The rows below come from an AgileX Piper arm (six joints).
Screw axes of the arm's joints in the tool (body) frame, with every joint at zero. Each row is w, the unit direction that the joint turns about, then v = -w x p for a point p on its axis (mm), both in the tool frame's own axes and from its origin. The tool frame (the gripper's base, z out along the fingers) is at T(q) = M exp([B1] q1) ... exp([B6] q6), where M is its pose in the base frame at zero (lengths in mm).
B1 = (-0.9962, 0, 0.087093, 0, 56.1, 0)
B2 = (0, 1, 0, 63.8, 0, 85)
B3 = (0, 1, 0, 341.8, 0, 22)
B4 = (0, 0, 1, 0, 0, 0)
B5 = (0, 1, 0, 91, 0, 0)
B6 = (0, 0, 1, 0, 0, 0)
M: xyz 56.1 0 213.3 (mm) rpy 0 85 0 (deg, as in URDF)
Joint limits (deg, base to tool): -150..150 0..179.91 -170..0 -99.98..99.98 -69.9..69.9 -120..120
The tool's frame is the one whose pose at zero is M.
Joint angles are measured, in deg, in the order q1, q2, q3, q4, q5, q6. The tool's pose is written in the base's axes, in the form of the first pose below.
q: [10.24, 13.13, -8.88, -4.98, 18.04, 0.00]
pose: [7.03 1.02 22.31 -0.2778 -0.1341 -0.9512 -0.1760 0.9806 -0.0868]
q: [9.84, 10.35, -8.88, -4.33, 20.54, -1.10]
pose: [6.45 0.87 22.26 -0.2731 -0.1385 -0.9520 -0.1711 0.9808 -0.0937]
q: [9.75, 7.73, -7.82, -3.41, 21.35, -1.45]
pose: [5.99 0.83 21.80 -0.2625 -0.1269 -0.9566 -0.1705 0.9818 -0.0835]
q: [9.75, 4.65, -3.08, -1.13, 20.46, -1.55]
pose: [5.69 0.91 19.47 -0.2809 -0.0945 -0.9551 -0.1758 0.9834 -0.0455]
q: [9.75, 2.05, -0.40, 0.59, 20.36, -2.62]
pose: [5.43 0.97 18.17 -0.2819 -0.0850 -0.9557 -0.1830 0.9825 -0.0335]
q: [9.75, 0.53, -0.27, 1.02, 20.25, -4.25]
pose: [5.28 0.96 18.25 -0.2530 -0.1018 -0.9621 -0.1900 0.9803 -0.0537]
